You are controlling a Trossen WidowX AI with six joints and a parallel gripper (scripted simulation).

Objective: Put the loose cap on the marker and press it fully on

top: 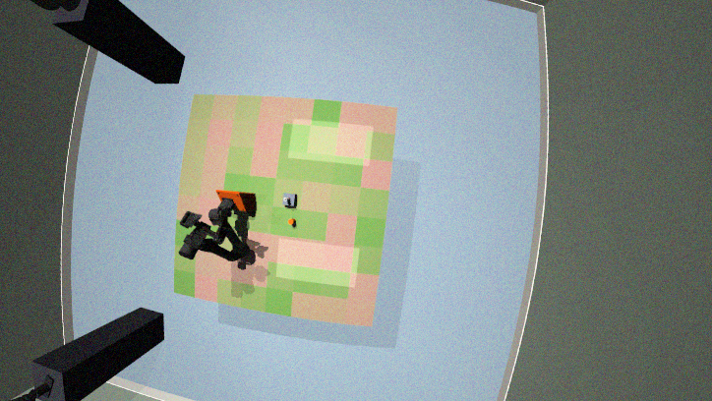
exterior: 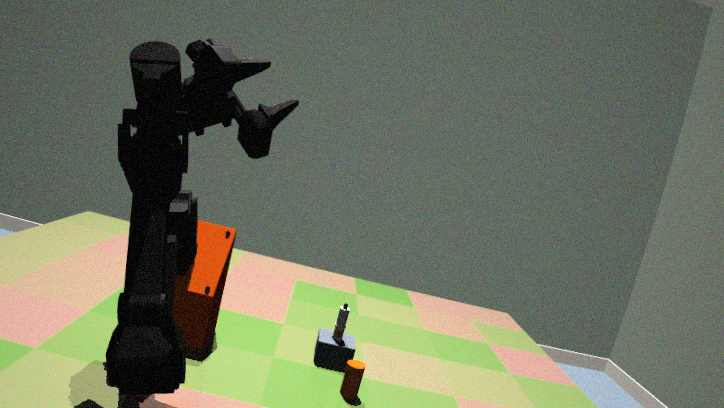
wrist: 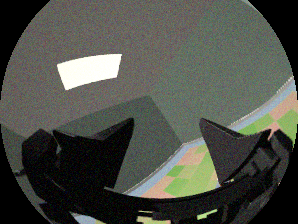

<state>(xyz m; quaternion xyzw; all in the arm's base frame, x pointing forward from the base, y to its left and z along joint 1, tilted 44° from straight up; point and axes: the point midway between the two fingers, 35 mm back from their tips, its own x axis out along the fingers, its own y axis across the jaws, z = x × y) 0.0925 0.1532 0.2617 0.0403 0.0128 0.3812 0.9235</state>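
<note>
Now: gripper tip 21 cm short of the marker cap, 1 cm to the left of it and 42 cm above it. The rest, counted from my gripper tip: holder block 18 cm ahead, 11 cm to the left, 42 cm below.
</note>
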